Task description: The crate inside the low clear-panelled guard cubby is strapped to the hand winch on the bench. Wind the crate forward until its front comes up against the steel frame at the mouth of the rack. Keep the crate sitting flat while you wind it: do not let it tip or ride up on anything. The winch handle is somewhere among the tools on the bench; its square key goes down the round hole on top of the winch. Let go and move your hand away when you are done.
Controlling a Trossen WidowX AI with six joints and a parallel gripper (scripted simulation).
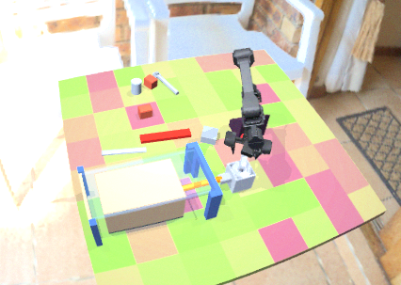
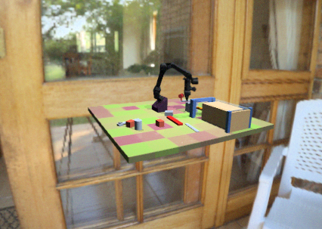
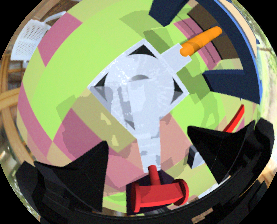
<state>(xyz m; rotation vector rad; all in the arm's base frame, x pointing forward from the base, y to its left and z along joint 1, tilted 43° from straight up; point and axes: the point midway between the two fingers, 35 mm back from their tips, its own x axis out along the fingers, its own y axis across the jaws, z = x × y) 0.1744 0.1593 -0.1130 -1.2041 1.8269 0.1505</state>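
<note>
The winch handle is 10 mm behind my gripper tip and 10 mm to the right of it. From my gripper tip the other things lie so: grey block (30 mm ahead, 230 mm to the right, 100 mm below); then grey winch (20 mm ahead, 30 mm to the left, 80 mm below); then red grip (40 mm behind, 40 mm to the right, 30 mm above).
</note>
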